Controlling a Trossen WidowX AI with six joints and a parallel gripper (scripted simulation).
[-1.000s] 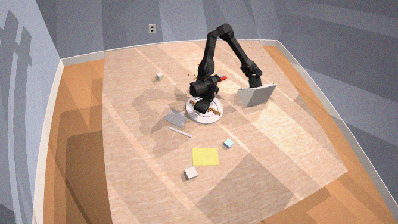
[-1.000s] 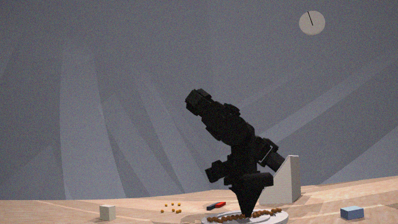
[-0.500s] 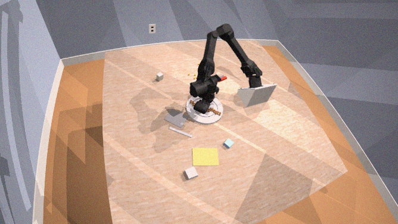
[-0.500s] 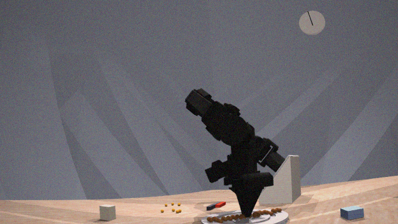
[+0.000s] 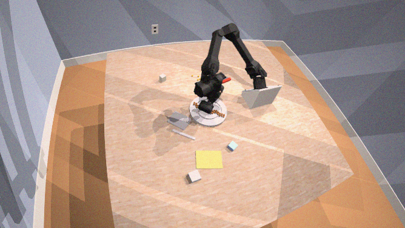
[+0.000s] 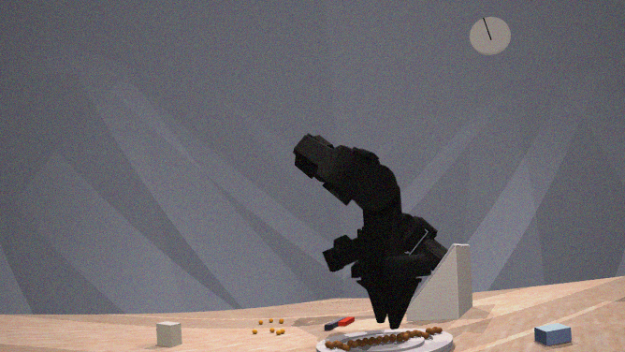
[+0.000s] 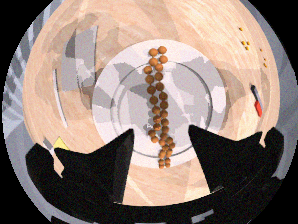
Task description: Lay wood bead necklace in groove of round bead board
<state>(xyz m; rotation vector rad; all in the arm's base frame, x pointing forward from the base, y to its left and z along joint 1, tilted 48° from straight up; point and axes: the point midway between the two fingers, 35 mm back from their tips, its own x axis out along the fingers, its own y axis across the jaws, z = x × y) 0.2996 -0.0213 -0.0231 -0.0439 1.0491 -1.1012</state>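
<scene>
Right now the grey sheet is 16 cm ahead of my gripper tip, 4 cm below it and 1 cm to the left of it. The rest, counted from my gripper tip: blue block 23 cm to the left, 4 cm behind, 3 cm below; then stick 16 cm ahead, 10 cm to the left, 4 cm below; then red-tipped tool 20 cm to the right, 18 cm behind, 3 cm below.
</scene>
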